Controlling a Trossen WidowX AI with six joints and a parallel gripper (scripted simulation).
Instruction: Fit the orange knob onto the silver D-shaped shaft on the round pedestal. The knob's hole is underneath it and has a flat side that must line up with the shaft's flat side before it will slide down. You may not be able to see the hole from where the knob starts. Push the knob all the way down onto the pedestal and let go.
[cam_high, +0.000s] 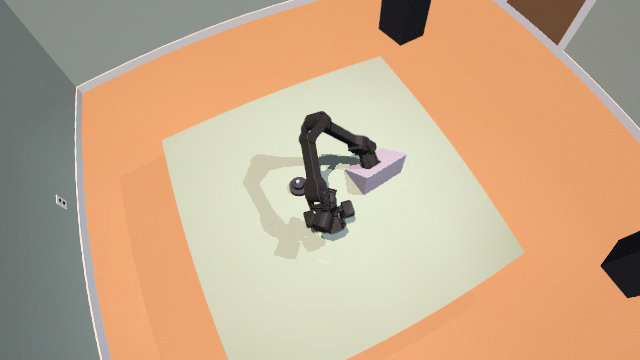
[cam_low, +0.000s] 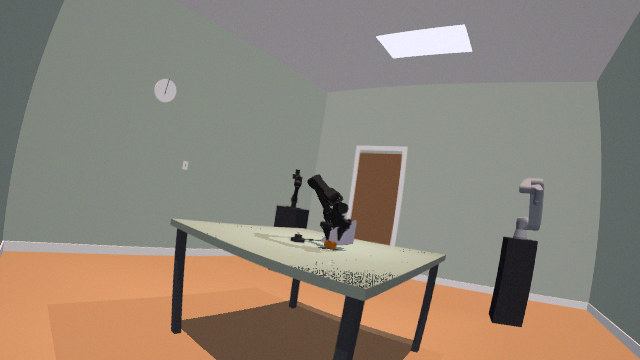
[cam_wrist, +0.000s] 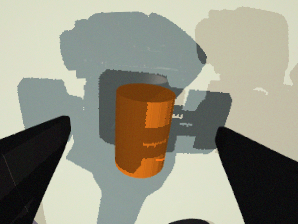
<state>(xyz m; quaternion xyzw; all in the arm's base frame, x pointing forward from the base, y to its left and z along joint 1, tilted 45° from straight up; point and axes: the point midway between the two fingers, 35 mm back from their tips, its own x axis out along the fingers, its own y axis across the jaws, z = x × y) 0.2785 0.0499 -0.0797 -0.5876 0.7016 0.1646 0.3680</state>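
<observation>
Right now my gripper tip is 30 mm above the orange knob. Round my gripper tip: dark round pedestal: 10 mm ahead, 220 mm to the right, 20 mm below.
</observation>
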